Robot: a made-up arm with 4 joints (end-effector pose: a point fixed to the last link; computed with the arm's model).
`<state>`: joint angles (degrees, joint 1 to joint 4).
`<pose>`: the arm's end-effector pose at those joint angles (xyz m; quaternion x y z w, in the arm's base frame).
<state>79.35 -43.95 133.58 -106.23</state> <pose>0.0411 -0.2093 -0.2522 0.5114 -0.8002 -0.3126 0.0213</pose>
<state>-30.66 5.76 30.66 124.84</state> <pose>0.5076 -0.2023 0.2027 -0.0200 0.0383 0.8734 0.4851</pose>
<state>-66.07 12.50 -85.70 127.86</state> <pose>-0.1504 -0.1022 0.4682 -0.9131 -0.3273 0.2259 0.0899</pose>
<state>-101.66 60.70 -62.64 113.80</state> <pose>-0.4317 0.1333 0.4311 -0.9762 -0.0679 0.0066 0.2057</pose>
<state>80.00 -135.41 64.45 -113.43</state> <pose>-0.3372 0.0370 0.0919 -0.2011 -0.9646 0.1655 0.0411</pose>
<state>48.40 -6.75 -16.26 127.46</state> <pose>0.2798 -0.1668 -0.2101 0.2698 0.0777 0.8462 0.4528</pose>
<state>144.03 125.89 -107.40 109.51</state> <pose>-0.0061 0.5280 0.0531 -0.4167 0.3421 -0.7699 0.3414</pose>
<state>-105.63 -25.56 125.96 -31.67</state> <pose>0.0510 -0.6017 0.5684 -0.1396 0.1393 -0.0703 0.9778</pose>
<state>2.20 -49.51 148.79 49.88</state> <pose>-0.0046 -0.2627 -0.5101 0.4799 0.7464 0.4596 0.0371</pose>
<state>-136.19 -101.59 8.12 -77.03</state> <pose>0.4766 0.1707 0.3252 0.5397 -0.2968 0.4048 0.6759</pose>
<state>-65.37 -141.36 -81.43 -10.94</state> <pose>0.3474 0.8417 0.1842 0.9604 -0.2265 -0.1402 0.0815</pose>
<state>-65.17 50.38 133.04 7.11</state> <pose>-0.4146 -0.4006 0.6318 0.0985 0.5000 -0.3729 0.7754</pose>
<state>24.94 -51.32 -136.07 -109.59</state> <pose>0.2341 0.2078 -0.3562 -0.6486 0.3702 0.6627 0.0551</pose>
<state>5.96 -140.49 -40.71 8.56</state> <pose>0.0697 0.7698 -0.2930 0.8542 -0.1651 -0.3477 0.3495</pose>
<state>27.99 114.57 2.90 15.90</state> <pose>0.4550 0.3678 0.7241 -0.7935 0.2561 0.2530 0.4907</pose>
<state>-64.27 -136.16 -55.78 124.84</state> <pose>0.5008 0.1474 0.3350 0.1417 -0.9698 0.1971 0.0255</pose>
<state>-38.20 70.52 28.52 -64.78</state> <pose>-0.4288 0.0648 0.4157 -0.3702 -0.3165 -0.7039 0.5170</pose>
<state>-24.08 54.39 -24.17 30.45</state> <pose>-0.0136 -0.3856 0.7906 -0.5365 -0.2308 0.2135 0.7832</pose>
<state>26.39 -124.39 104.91 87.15</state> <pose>-0.0370 0.6897 -0.1020 -0.7891 0.1642 -0.5381 0.2465</pose>
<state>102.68 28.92 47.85 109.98</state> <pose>-0.2238 -0.3816 -0.1842 0.6399 0.7188 0.2677 0.0471</pose>
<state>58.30 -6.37 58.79 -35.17</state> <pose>0.0920 -0.5841 0.2323 -0.2044 0.8287 -0.1572 0.4967</pose>
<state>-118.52 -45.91 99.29 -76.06</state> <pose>-0.0424 -0.4495 0.4326 -0.0048 -0.1990 -0.2687 0.9424</pose>
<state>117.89 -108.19 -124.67 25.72</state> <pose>-0.7655 0.3617 0.4018 -0.4177 0.0598 -0.5446 0.7248</pose>
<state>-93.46 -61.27 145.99 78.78</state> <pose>0.6592 0.0127 0.1430 0.0464 0.4546 0.8316 0.3155</pose>
